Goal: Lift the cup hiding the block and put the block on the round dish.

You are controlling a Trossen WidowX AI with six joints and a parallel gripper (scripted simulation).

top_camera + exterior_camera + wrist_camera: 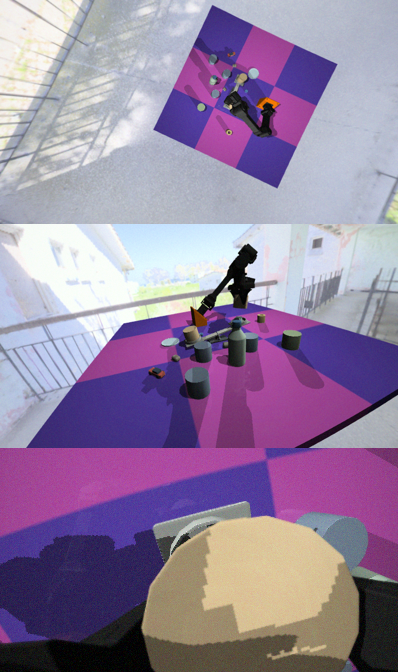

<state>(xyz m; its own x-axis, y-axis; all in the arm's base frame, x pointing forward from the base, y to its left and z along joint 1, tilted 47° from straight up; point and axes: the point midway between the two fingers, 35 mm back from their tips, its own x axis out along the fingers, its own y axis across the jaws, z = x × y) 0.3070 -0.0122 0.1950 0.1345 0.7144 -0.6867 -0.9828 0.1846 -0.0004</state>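
Now: the teal block 10 mm to the right of my gripper tip and 80 mm below it. Also, from my gripper tip: tan ring 100 mm behind, 220 mm to the left, 150 mm below; then green cylinder 220 mm ahead, 130 mm to the left, 130 mm below; then grey-green bottle 220 mm ahead, 160 mm to the right, 60 mm below.
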